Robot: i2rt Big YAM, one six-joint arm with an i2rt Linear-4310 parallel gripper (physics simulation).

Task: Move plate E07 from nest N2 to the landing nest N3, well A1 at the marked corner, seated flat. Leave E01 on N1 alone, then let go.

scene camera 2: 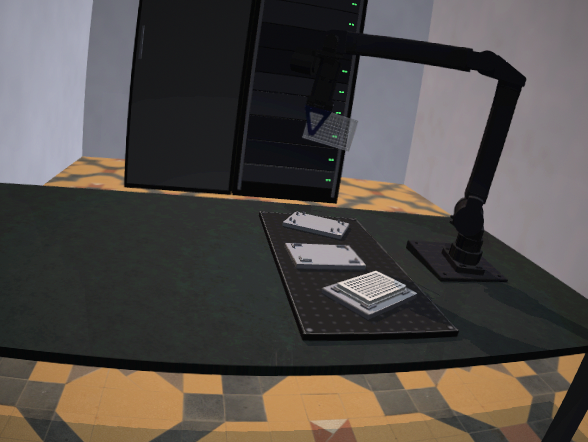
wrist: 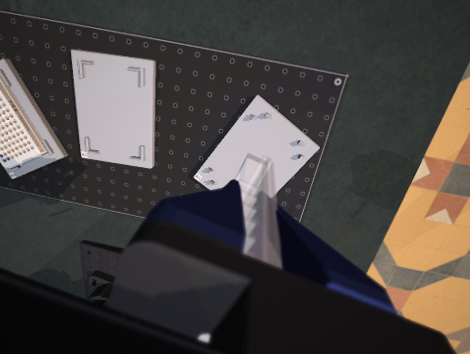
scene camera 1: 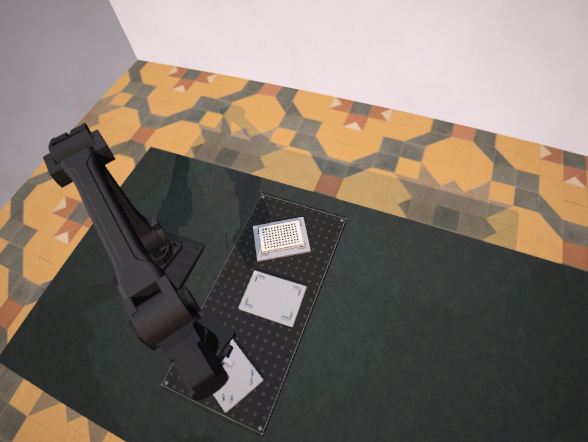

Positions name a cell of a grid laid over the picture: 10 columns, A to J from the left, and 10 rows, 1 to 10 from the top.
Scene:
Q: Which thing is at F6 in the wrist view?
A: A clear well plate.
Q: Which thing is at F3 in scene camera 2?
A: My gripper.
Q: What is my gripper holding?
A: A clear well plate.

